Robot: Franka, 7 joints.
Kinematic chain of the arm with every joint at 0, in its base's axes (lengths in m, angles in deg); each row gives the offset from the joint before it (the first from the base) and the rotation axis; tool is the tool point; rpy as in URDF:
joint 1: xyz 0 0 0.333 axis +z
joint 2: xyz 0 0 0 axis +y
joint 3: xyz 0 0 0.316 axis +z
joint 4: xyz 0.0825 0 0 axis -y
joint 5: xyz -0.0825 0 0.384 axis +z
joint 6: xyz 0 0 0 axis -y
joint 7: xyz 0.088 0 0 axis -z
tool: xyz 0 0 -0.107 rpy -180 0 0
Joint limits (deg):
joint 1: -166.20..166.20
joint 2: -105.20..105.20
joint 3: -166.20..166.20
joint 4: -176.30..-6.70
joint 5: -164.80..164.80
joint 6: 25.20..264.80
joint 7: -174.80..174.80
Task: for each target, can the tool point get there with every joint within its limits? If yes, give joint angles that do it. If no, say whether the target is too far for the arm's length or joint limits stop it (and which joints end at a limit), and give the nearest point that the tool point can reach.
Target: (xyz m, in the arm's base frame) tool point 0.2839 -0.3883 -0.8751
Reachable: no: too far | nearest point 0.2255 -0.3084 -0.3515 | short by 0.533 m
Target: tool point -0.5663 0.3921 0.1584
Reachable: yes | joints 122.13 49.70 24.71 -92.46 -107.36 148.99 41.14
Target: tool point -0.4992 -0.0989 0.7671
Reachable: yes | joints 55.14 -12.00 131.53 -55.57 -14.00 57.66 6.24
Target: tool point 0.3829 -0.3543 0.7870
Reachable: yes | joints -124.89 -18.18 64.86 -77.79 17.94 96.37 5.99
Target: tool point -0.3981 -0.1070 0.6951
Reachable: yes | joints -123.45 -42.30 -31.63 -133.80 -15.69 164.00 -55.95
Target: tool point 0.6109 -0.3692 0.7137
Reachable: yes | joints -48.61 25.68 24.15 -59.26 34.17 131.78 144.46
